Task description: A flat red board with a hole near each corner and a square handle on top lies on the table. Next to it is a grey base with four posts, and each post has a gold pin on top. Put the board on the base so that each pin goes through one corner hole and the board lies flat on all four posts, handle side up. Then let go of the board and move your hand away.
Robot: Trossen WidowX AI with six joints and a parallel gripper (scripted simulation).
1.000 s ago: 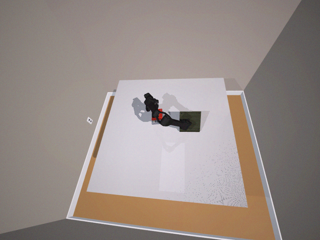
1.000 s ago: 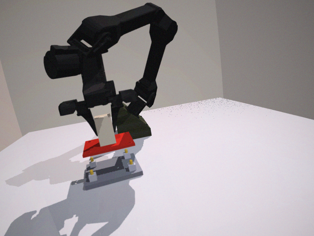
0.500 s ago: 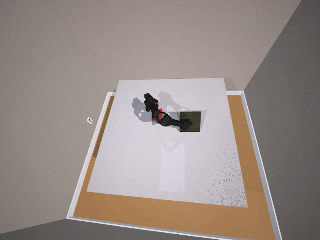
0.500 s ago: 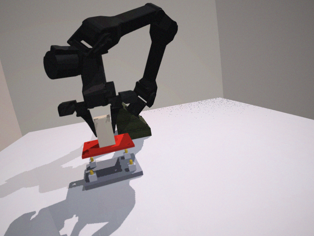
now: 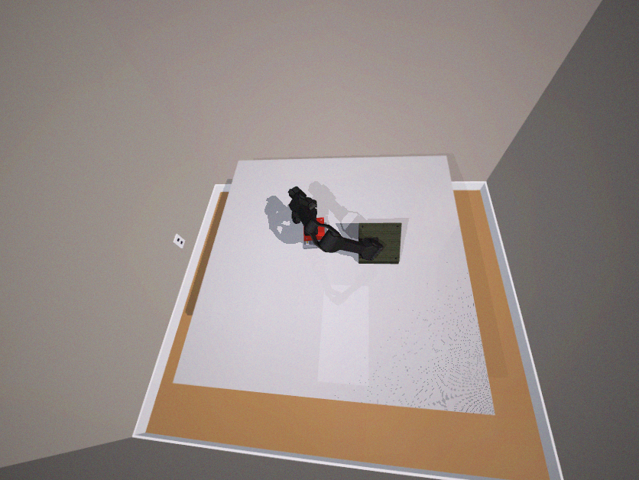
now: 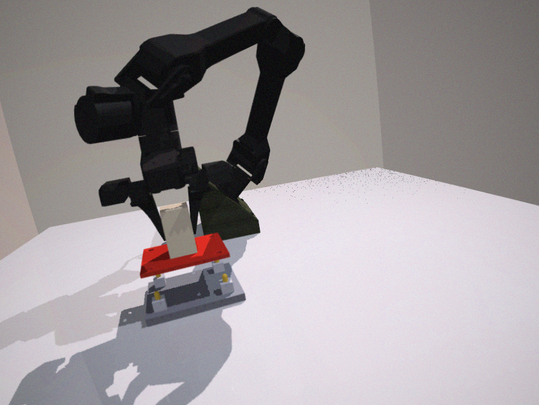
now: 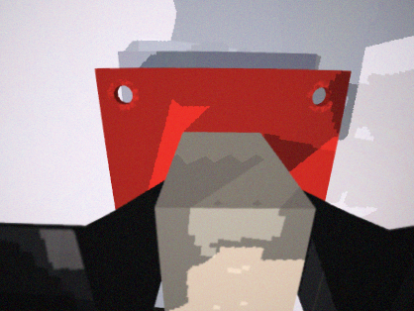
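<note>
My gripper tip is now 9 cm above the grey base. The rest, counted from my gripper tip: red board: 1 cm below.
</note>
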